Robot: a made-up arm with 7 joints.
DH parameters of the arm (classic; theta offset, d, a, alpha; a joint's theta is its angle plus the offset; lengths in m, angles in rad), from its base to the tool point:
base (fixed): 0 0 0 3.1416
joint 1: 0 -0.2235 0 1.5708
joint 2: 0 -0.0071 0 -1.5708
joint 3: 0 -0.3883 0 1.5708
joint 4: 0 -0.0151 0 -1.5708
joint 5: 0 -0.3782 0 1.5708
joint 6: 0 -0.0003 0 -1.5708
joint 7: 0 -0.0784 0 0
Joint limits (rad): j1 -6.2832..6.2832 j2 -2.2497..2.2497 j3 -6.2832..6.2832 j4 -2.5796..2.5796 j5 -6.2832..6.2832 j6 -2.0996..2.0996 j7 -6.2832..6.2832
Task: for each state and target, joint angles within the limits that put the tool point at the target. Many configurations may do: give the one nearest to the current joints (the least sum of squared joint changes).
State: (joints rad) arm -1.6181 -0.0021 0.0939 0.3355 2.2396 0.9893 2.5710
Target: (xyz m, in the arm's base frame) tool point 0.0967 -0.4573 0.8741
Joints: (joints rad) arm -1.6267 -0.5498 0.1333 0.0051 2.2704 1.1867 2.5710
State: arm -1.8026 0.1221 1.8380 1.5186 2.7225 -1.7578 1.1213
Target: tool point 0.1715 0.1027 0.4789
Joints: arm -2.2084 0.7587 2.3649 2.0557 2.8669 -2.0845 1.1213
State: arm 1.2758 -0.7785 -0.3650 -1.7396 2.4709 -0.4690 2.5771
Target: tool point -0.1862 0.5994 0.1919
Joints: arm 1.4419 -0.8455 -0.2449 -1.5150 2.4754 -0.4849 2.5771
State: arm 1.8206 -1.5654 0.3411 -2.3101 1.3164 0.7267 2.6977
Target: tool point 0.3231 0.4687 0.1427
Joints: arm 1.8814 -0.8879 0.5462 -1.6476 1.2334 0.7325 2.6977
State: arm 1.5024 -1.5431 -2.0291 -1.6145 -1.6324 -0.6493 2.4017
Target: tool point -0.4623 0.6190 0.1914
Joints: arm 1.3293 -1.8222 -1.8753 -0.8203 -1.6989 -0.4830 2.4017
